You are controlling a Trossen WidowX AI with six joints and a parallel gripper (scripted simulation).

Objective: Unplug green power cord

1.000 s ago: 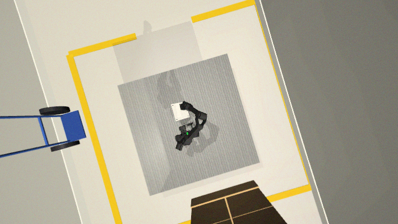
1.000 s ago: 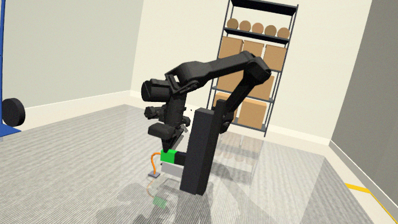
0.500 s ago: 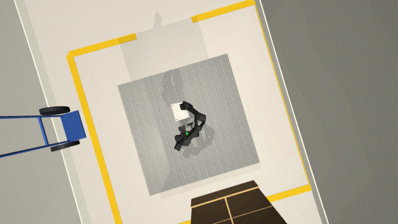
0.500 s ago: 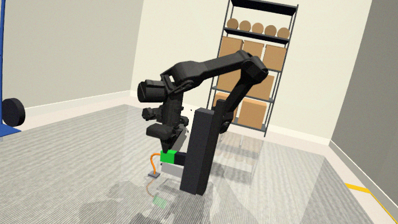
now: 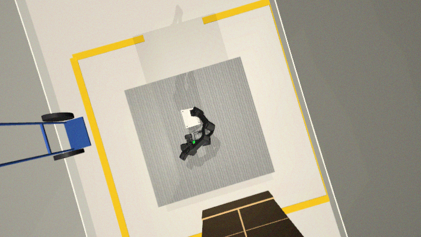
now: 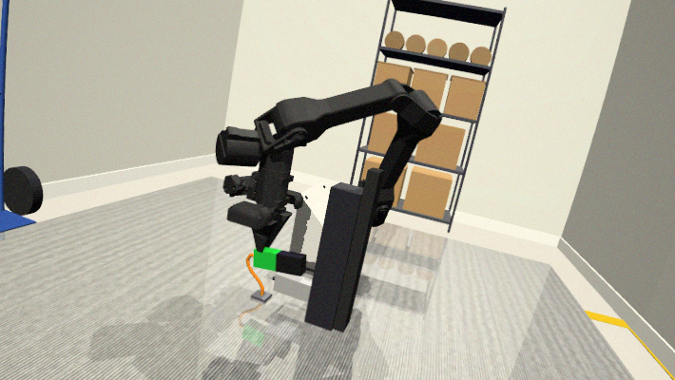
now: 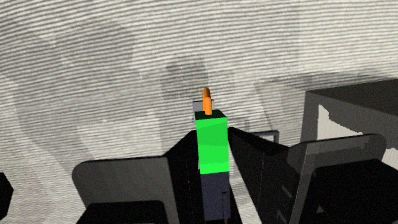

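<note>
My gripper tip is 3 cm to the right of the green plug. Also, from my gripper tip: small grey anchor (9 cm below, 1 cm to the left).
</note>
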